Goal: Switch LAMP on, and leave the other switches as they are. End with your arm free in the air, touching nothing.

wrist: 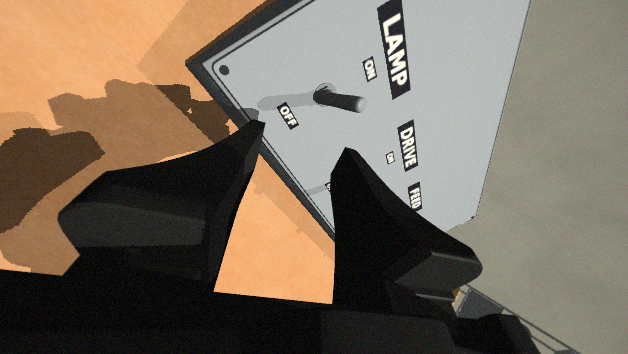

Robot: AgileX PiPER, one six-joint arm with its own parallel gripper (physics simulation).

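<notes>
The light grey switch panel [440,125] stands tilted in the upper middle and right. The LAMP lever [342,100], dark with a pale tip, sticks out from its round base between the OFF label [287,115] and the ON label [369,69]. Its tip shows right of its base, below the ON label; its exact setting is hard to tell from this angle. My gripper [301,151] is open and empty, its fingertips below the LAMP lever in the view and apart from it. The DRIVE label [407,145] and FEED label [415,196] show; their levers are hidden behind the right finger.
An orange-brown surface [280,240] with dark shadows lies to the left and below the panel. A grey surface [565,125] lies to the right. Part of a grey object with thin rails [480,302] shows at the lower right, partly hidden by the gripper body.
</notes>
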